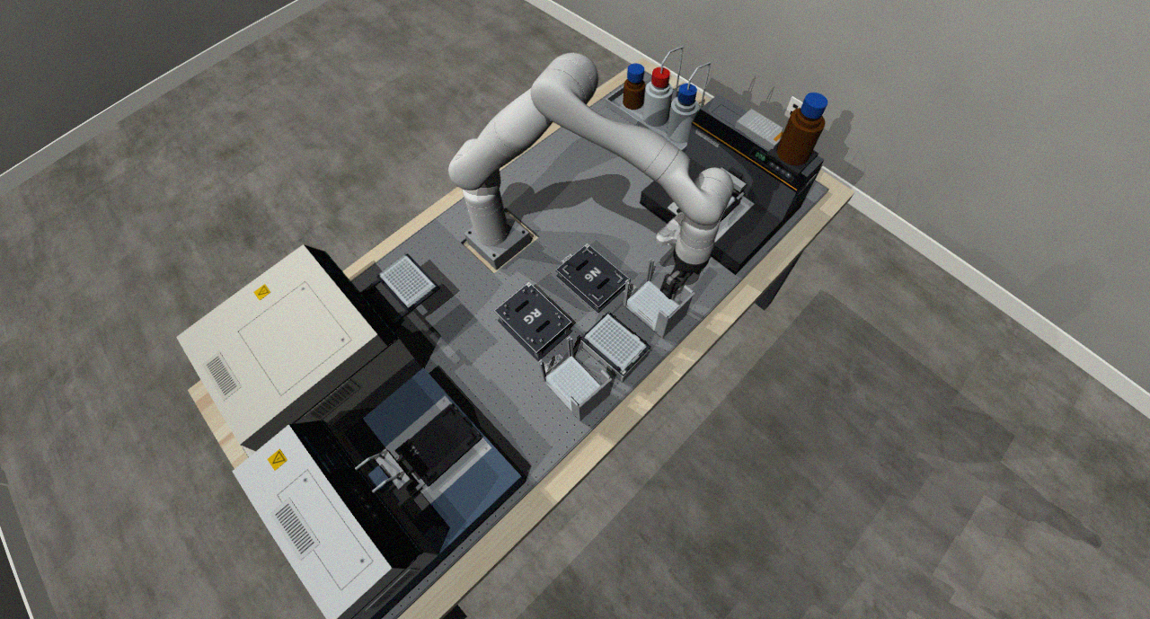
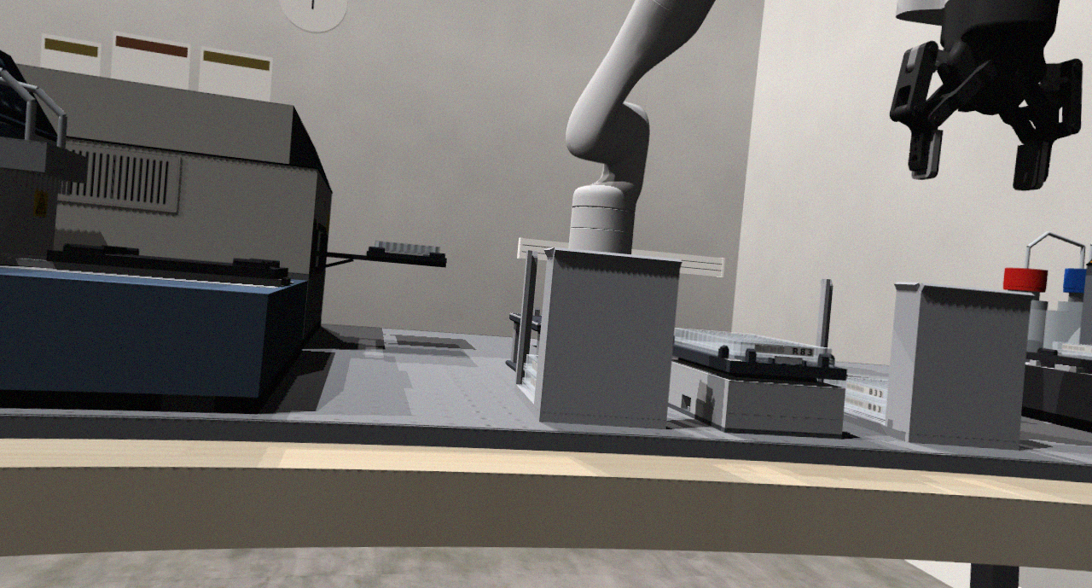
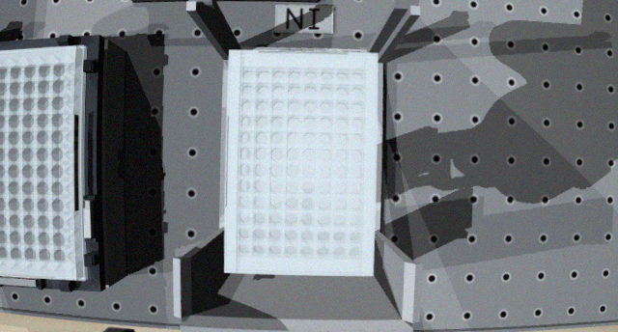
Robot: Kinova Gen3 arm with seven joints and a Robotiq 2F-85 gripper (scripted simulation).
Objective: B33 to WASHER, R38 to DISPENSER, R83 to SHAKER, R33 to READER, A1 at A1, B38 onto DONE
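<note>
Right now my hand is 190 mm above the plate B33 and 60 mm past it. The rest, counted from my hand: plate R83: 160 mm to the right, 160 mm below, 60 mm behind; plate B38: 300 mm to the right, 190 mm below, 60 mm behind; nest N6: 240 mm behind, 190 mm below, 40 mm to the right.
</note>
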